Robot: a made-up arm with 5 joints.
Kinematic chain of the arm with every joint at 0, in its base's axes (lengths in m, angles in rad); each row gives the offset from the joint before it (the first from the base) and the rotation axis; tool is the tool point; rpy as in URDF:
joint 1: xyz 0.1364 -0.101 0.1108 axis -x
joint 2: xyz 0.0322 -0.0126 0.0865 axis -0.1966 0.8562 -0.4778
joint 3: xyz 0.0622 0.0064 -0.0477 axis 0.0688 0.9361 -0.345
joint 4: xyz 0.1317 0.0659 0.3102 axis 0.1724 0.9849 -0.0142
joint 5: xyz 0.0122 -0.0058 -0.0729 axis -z
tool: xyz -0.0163 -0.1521 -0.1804 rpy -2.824 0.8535 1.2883
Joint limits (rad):
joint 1: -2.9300..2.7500
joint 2: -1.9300..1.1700
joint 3: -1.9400..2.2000
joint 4: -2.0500..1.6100
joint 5: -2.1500..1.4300
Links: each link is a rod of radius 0.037 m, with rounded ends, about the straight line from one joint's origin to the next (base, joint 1, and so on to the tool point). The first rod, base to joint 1, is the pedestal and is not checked.
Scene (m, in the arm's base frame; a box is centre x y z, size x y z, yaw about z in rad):
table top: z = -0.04
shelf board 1: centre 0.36 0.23 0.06 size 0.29 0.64 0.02 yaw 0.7
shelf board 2: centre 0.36 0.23 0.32 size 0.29 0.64 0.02 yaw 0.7
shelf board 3: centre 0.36 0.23 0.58 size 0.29 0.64 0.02 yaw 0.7
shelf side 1: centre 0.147 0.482 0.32 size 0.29 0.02 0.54 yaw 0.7
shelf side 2: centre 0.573 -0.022 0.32 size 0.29 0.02 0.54 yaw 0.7
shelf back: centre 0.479 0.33 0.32 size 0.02 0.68 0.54 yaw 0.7
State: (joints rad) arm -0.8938 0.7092 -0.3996 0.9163 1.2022
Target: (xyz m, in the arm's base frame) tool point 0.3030 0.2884 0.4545
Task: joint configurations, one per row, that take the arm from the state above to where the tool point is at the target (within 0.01 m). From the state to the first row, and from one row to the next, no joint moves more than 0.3 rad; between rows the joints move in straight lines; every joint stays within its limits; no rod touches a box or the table.
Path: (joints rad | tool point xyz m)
1: -0.7260 0.5484 -0.4858 0.6338 1.2231 | 0.0824 -0.1857 0.2915
2: -0.5582 0.3875 -0.5720 0.3514 1.2440 | 0.1060 -0.1355 0.2233
3: -0.3904 0.2267 -0.6581 0.0689 1.2649 | 0.1691 -0.1124 0.1872
4: -0.2226 0.0659 -0.7443 -0.2136 1.2857 | 0.2412 -0.0966 0.2031
5: -0.0548 -0.0950 -0.8305 -0.4961 1.3066 | 0.2894 -0.0657 0.2659
6: 0.1130 -0.2558 -0.9167 -0.7785 1.3275 | 0.2876 -0.0094 0.3498
7: 0.2809 -0.4166 -1.0029 -1.0610 1.3484 | 0.2248 0.0631 0.4212
8: 0.4487 -0.5774 -1.0891 -1.3435 1.3693 | 0.1089 0.1249 0.4545
9: 0.5843 -0.4508 -0.8588 -1.5737 1.3996 | 0.1932 0.2156 0.4712
10: 0.7200 -0.3242 -0.6286 -1.8038 1.4300 | 0.3030 0.2884 0.4545

